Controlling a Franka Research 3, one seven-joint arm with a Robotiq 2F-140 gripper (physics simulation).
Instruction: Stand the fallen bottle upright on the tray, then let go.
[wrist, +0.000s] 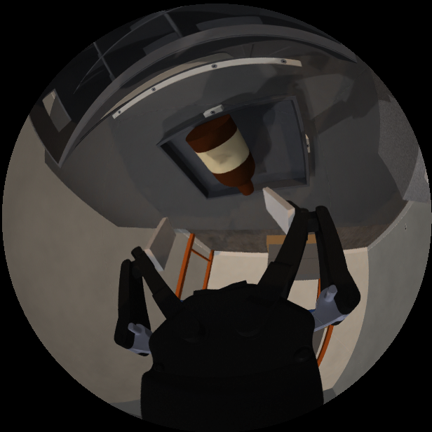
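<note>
A brown bottle (224, 152) with a cream label lies on its side, somewhat tilted, over the left part of the dark square tray (285, 142). Its wide base points to the upper left, and its narrow neck points down and right at the tray's near rim. Whether the neck rests on that rim cannot be told. My gripper (216, 212) is open and empty, its light pads wide apart. The bottle is beyond the fingertips and apart from them, with the neck closest to the right pad.
The tray sits on a dark grey surface with a pale screwed strip (214, 66) along its far side. A dark framed structure rises beyond it. Small pale brackets are at the tray's far and right edges. An orange-framed rack (185, 265) shows behind the fingers.
</note>
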